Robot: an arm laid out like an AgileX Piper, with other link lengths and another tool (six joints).
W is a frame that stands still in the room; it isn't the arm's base.
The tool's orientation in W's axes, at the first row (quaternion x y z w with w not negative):
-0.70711, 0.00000, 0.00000, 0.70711
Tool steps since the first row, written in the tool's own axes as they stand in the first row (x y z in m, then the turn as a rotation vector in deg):
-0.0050, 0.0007, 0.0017, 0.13, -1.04, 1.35
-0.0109, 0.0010, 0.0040, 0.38, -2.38, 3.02
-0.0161, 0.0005, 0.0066, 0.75, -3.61, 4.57
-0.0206, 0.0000, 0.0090, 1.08, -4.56, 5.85
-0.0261, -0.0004, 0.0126, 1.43, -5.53, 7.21
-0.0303, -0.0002, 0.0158, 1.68, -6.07, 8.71
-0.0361, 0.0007, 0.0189, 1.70, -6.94, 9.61
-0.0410, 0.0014, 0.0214, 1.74, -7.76, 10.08
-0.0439, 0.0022, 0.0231, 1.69, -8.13, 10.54
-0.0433, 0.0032, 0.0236, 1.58, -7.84, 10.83
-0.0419, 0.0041, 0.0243, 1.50, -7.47, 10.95
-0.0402, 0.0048, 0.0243, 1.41, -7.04, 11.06
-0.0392, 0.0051, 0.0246, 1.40, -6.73, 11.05
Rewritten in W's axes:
-0.0050, 0.0017, -0.0007, 0.13, 1.35, 1.04
-0.0109, 0.0040, -0.0010, 0.38, 3.02, 2.38
-0.0161, 0.0066, -0.0005, 0.75, 4.57, 3.61
-0.0206, 0.0090, 0.0000, 1.08, 5.85, 4.56
-0.0261, 0.0126, 0.0004, 1.43, 7.21, 5.53
-0.0303, 0.0158, 0.0002, 1.68, 8.71, 6.07
-0.0361, 0.0189, -0.0007, 1.70, 9.61, 6.94
-0.0410, 0.0214, -0.0014, 1.74, 10.08, 7.76
-0.0439, 0.0231, -0.0022, 1.69, 10.54, 8.13
-0.0433, 0.0236, -0.0032, 1.58, 10.83, 7.84
-0.0419, 0.0243, -0.0041, 1.50, 10.95, 7.47
-0.0402, 0.0243, -0.0048, 1.41, 11.06, 7.04
-0.0392, 0.0246, -0.0051, 1.40, 11.05, 6.73

